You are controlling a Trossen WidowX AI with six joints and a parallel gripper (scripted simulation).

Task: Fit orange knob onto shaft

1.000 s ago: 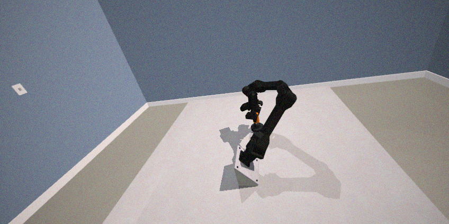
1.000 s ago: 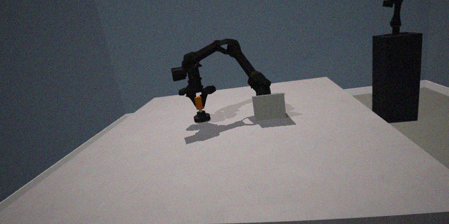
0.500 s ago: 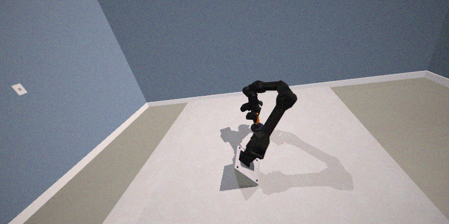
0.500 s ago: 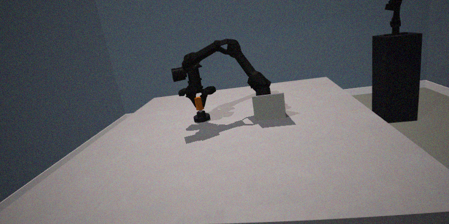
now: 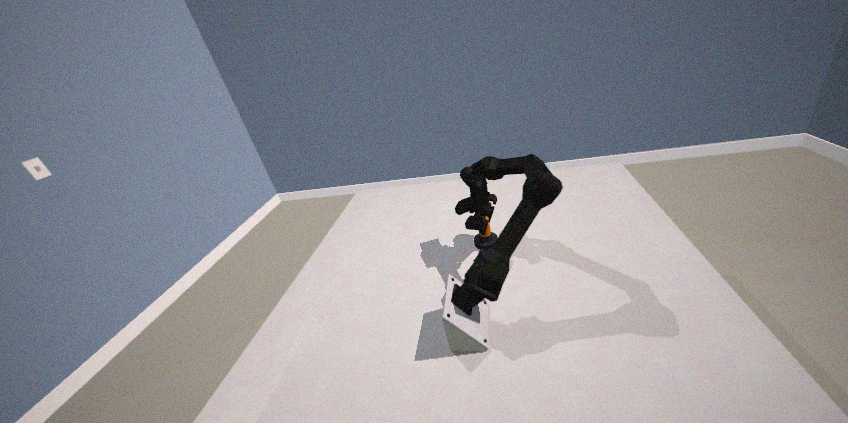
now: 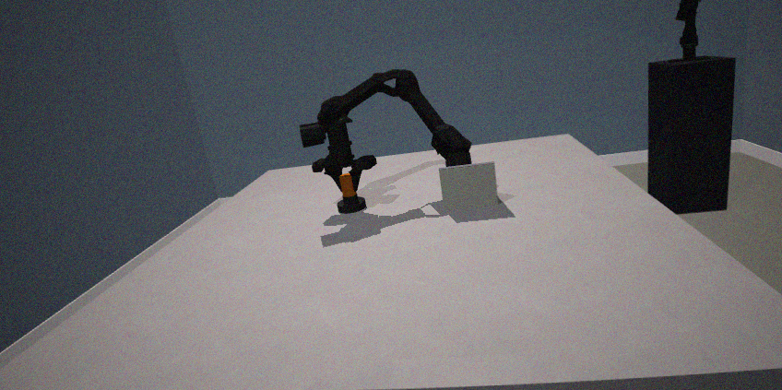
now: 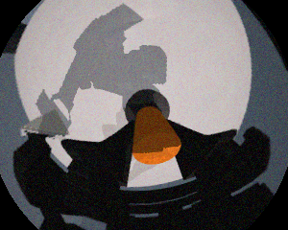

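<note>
Right now my gripper tip is 30 mm below the orange knob. Round my gripper tip: round pedestal 20 mm below.
</note>
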